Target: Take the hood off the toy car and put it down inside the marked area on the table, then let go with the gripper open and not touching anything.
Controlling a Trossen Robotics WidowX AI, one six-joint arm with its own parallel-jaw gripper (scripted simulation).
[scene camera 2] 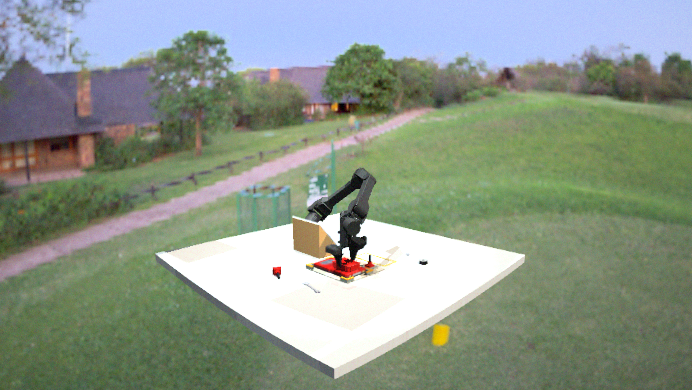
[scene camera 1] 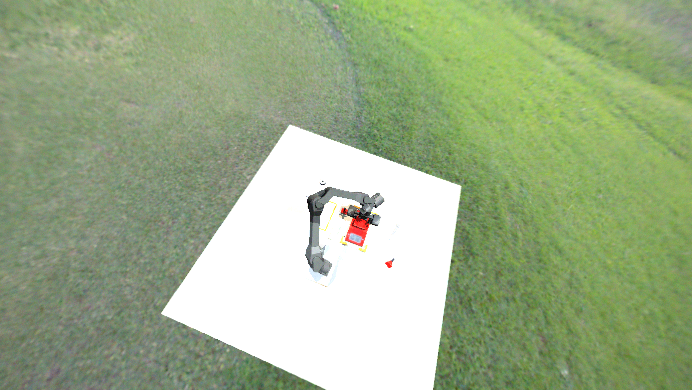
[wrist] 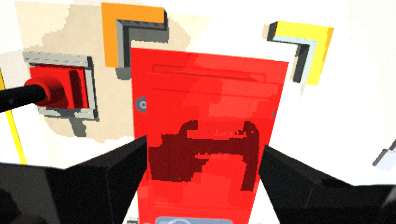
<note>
I see my gripper (scene camera 2: pixel 346 265) and a red hood (wrist: pixel 206 133).
My gripper is seen too in the wrist view (wrist: pixel 203 144).
</note>
